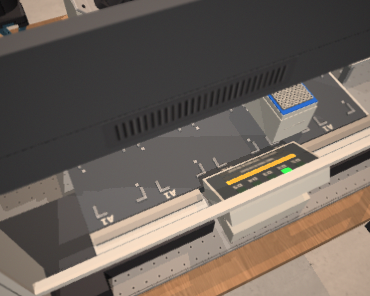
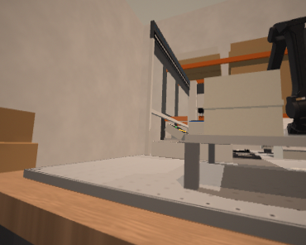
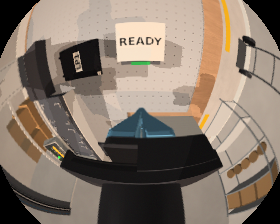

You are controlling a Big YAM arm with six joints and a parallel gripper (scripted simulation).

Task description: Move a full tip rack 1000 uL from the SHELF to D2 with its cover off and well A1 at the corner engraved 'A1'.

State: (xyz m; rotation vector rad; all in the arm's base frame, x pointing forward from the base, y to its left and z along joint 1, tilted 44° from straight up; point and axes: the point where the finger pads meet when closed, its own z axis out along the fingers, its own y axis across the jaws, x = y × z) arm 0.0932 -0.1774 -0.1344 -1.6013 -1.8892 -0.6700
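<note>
The green key lies 7 cm below my hand, 6 cm to the right of it and 1 cm ahead of it. Also, from my hand: clear rack cover 79 cm to the left, 14 cm ahead, 7 cm below; then frame post 69 cm to the left, 45 cm ahead, 9 cm above; then blue tip rack 49 cm to the left, 29 cm ahead, 2 cm below.
</note>
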